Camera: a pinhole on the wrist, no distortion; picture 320 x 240 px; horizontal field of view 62.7 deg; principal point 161.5 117.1 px. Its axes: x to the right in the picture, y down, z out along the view. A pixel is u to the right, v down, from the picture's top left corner.
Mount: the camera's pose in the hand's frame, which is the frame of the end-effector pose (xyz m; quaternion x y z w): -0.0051 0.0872 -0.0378 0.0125 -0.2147 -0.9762 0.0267
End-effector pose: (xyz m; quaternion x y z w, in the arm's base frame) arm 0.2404 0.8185 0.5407 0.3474 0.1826 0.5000 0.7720
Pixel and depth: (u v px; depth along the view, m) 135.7 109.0 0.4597
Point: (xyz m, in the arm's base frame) 0.2953 0.7830 1.0131
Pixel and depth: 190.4 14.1 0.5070
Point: 0.1076 0.7428 1.1114
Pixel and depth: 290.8 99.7 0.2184
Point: 0.1645 0.7037 0.7720
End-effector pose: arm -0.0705 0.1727 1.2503 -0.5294 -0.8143 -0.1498 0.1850
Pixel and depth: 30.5 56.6 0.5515
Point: 0.1921 0.7281 1.0179
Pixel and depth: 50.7 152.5 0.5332
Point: 0.0224 0.6496 0.9315
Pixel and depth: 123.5 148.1 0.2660
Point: 0.0472 0.3566 1.0775
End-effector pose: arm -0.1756 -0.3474 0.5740 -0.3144 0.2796 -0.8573 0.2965
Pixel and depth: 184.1 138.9 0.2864
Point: 0.0734 -0.5117 0.5866
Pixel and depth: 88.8 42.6 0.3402
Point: 0.0497 -0.6800 0.5358
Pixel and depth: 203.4 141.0 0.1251
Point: -0.0583 -0.4366 0.5297
